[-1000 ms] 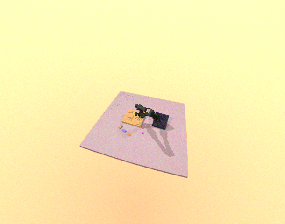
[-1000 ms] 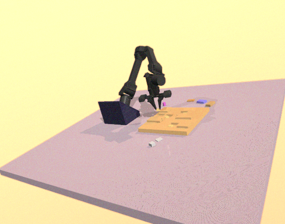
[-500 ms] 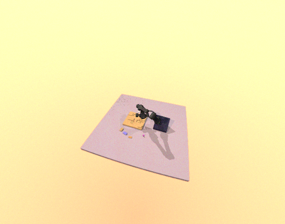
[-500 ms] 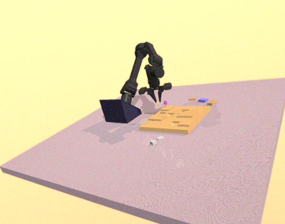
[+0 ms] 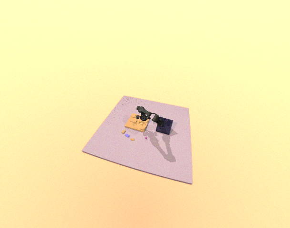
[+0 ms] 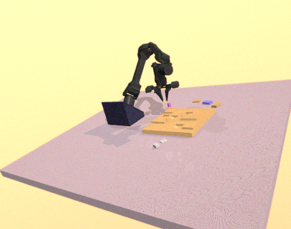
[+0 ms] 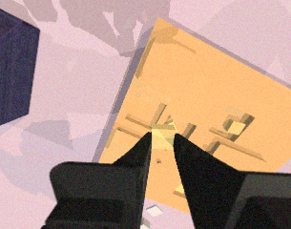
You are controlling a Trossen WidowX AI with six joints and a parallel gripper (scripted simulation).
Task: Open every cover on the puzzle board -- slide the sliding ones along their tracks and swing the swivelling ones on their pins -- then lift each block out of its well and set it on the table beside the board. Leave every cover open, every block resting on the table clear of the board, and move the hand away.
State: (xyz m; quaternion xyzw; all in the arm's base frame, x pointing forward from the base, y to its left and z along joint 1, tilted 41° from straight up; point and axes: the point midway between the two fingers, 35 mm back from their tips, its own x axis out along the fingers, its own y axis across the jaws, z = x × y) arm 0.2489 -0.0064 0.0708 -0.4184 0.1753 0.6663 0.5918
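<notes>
The blue block lies 150 mm ahead of my gripper tip, 230 mm to the left of it and 100 mm below it. The rest, counted from my gripper tip: magenta block: 100 mm behind, 190 mm to the left, 100 mm below; grey cube: 100 mm ahead, 310 mm to the right, 100 mm below.
</notes>
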